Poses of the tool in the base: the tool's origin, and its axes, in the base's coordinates. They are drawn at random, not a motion.
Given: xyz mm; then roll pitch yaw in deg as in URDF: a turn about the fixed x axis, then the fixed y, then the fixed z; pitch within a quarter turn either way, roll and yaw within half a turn.
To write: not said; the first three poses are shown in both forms.
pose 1, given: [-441, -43, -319, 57.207, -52.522, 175.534]
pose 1, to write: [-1.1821, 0.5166, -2.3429, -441, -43, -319]
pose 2, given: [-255, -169, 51, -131.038, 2.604, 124.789]
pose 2, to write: [2.5352, -0.6465, -2.3661, -255, -169, 51]
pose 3, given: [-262, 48, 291, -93.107, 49.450, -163.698]
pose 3, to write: [1.6080, 0.3255, -2.2897, -262, 48, 291]
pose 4, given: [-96, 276, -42, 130.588, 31.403, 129.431]
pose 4, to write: [-2.7636, 0.9304, -2.7077, -96, 276, -42]
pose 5, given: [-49, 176, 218, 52.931, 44.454, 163.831]
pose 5, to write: [-1.1178, -0.1843, 2.3425, -49, 176, 218]
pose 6, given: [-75, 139, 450, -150.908, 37.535, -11.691]
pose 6, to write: [-2.4413, -0.4366, 0.5416, -75, 139, 450]
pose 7, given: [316, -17, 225, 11.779, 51.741, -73.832]
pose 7, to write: [0.9194, 0.0180, -1.3975, 316, -17, 225]
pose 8, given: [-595, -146, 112, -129.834, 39.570, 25.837]
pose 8, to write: [-2.3368, -0.7781, 0.2282, -595, -146, 112]
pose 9, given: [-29, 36, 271, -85.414, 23.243, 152.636]
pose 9, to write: [1.4866, -0.5077, -2.7758, -29, 36, 271]
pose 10, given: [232, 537, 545, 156.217, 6.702, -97.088]
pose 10, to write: [-2.9719, -0.3974, 1.7041, 232, 537, 545]
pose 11, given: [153, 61, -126, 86.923, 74.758, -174.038]
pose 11, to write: [-1.5565, -0.1559, 1.8387, 153, 61, -126]
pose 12, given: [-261, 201, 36, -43.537, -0.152, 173.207]
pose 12, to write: [0.7565, -0.0797, 3.0536, -261, 201, 36]
